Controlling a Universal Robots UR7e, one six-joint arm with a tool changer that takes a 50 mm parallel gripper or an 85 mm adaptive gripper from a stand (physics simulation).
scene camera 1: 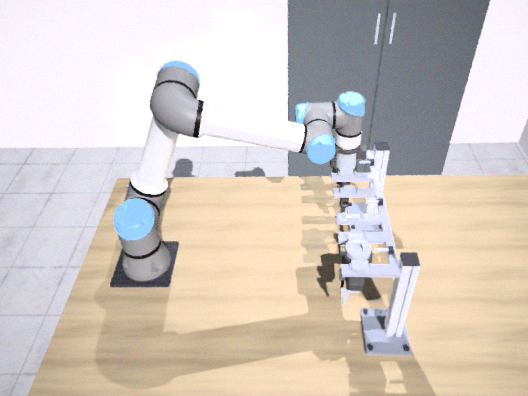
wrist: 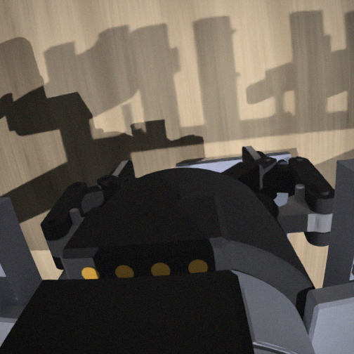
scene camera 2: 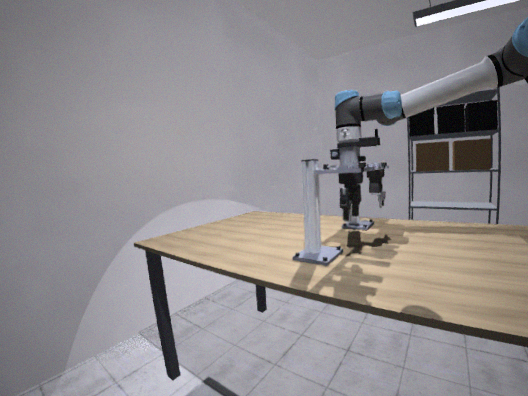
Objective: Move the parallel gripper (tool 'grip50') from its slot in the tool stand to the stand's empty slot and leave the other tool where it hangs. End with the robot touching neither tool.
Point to an adaptive gripper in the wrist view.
At 180, 220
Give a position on an adaptive gripper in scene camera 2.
351, 193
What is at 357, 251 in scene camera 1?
A parallel gripper.
